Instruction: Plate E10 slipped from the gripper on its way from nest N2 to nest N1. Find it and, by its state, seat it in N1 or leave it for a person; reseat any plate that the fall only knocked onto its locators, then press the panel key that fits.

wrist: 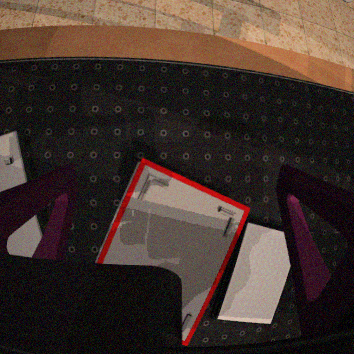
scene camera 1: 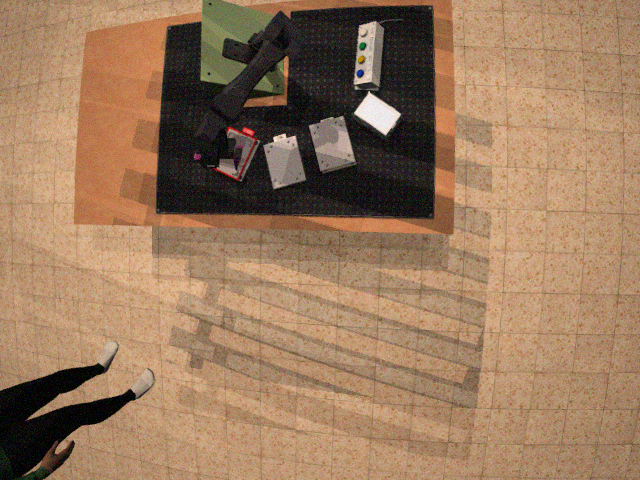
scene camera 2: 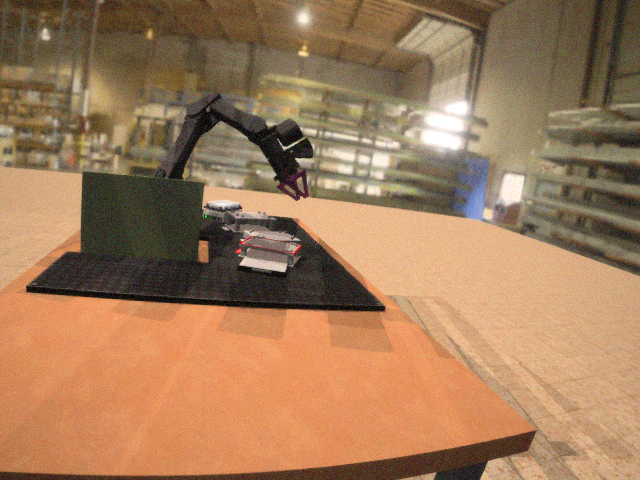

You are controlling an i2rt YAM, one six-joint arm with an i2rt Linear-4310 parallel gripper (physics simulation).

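Where they show: gripper, between the fingertips: (wrist: 176, 175) (scene camera 1: 221, 168) (scene camera 2: 302, 198); arm's base, origin of its link: (scene camera 1: 249, 55) (scene camera 2: 157, 214).
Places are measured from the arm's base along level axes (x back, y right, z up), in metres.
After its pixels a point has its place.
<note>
My gripper (scene camera 1: 218, 152) (scene camera 2: 301, 196) {z 0.097, x -0.421, y 0.035 m} (wrist: 176, 175) {z 0.097, x -0.421, y 0.035 m} is open and hangs above a red-rimmed nest (scene camera 1: 255, 149) {z -0.080, x -0.324, y -0.013 m} (scene camera 2: 299, 250) {z -0.060, x -0.433, y 0.043 m} (wrist: 195, 185) {z -0.045, x -0.417, y 0.087 m}, with no contact visible. The nest has a grey face with small corner brackets; its red tab shows in scene camera 1. A pale slab (scene camera 2: 263, 264) {z -0.070, x -0.305, y 0.179 m} (wrist: 256, 275) {z -0.071, x -0.310, y 0.171 m} lies close beside the nest, on its outer side; its marking is not visible. Two grey plates, one nearer the red nest (scene camera 1: 284, 162) {z -0.061, x -0.375, y -0.130 m} and one farther right (scene camera 1: 333, 145) {z -0.028, x -0.322, y -0.305 m}, sit at nests with pale tabs. Their tab text is unreadable. A key panel (scene camera 1: 373, 56) {z -0.003, x -0.020, y -0.432 m} has white, green, yellow and blue keys.
A white-topped box (scene camera 1: 377, 114) {z -0.014, x -0.219, y -0.449 m} (scene camera 2: 222, 205) {z -0.017, x -0.207, y -0.388 m} stands between the panel and the right plate. A green board (scene camera 1: 214, 64) {z 0.090, x -0.065, y 0.088 m} (scene camera 2: 139, 217) {z 0.015, x 0.030, y 0.129 m} stands near the arm's base. The black mat (scene camera 1: 206, 198) {z -0.084, x -0.505, y 0.176 m} (scene camera 2: 330, 297) {z -0.085, x -0.441, y 0.355 m} lies on an orange-brown table (scene camera 1: 113, 103) {z -0.097, x -0.100, y 0.653 m} (scene camera 2: 258, 387) {z -0.098, x -0.232, y 0.688 m}. A person's legs (scene camera 1: 67, 379) show on the floor.
</note>
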